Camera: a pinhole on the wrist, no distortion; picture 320 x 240 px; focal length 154.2 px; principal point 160.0 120.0 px. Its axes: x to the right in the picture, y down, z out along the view. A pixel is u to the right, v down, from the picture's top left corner.
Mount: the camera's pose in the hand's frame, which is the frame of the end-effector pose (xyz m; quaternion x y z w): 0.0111 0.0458 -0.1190 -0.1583 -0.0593 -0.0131 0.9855
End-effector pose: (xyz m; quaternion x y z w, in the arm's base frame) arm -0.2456 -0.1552 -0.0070 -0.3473 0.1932 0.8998 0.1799
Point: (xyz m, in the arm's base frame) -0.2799 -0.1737 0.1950
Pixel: 105.4 86.8
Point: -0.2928 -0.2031 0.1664
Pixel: 113.0 103.9
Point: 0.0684 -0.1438 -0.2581
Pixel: behind the camera
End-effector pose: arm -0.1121 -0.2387 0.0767 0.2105 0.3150 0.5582 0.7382
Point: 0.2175 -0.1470 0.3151
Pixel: 208.6 37.6
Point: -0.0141 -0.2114 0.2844
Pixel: 171.9 84.9
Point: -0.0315 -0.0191 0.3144
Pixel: 247.1 124.5
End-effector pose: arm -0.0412 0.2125 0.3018 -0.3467 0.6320 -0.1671 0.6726
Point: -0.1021 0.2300 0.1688
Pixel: 301.4 211.1
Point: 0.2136 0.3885 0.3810
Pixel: 121.2 56.3
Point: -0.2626 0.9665 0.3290
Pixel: outside the picture
